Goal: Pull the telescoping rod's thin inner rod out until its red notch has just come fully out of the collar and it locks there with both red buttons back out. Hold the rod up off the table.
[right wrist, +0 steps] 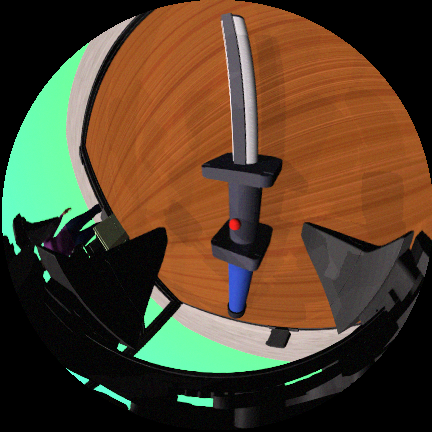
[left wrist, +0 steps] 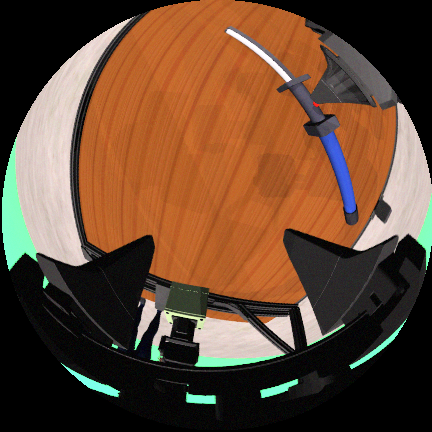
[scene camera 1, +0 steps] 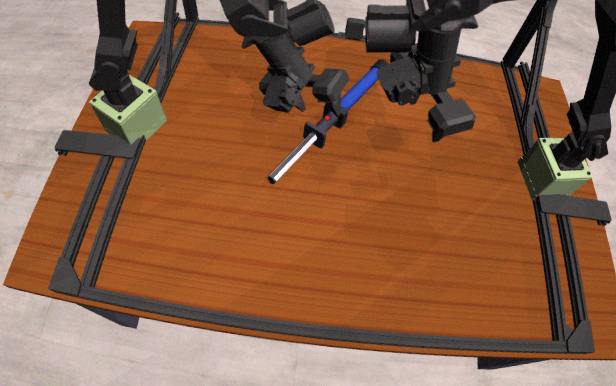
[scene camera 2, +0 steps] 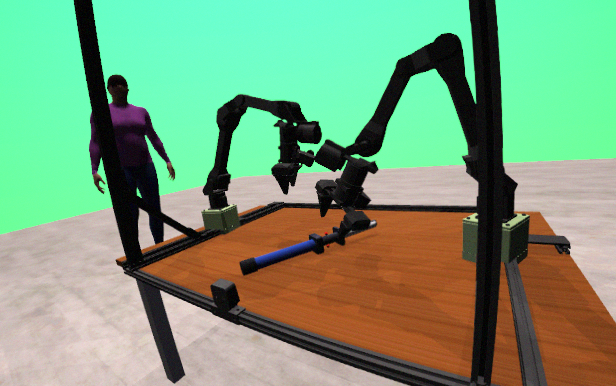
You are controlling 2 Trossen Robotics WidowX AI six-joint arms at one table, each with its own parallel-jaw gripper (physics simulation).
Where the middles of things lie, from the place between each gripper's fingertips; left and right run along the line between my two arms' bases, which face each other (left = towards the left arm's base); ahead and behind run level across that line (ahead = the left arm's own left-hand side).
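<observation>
Thin inner rod (right wrist: pixel 242 91): 150 mm to the right of my left hand, 90 mm behind it and 130 mm below it. Telescoping rod (scene camera 1: pixel 370 78), from the same left hand: 140 mm to the right, 100 mm behind, 130 mm below.
From my right hand, the telescoping rod is 30 mm to the left, 40 mm behind and 40 mm below. With respect to the thin inner rod, my right hand is 30 mm to the right of it, 30 mm past it and 40 mm above it.
</observation>
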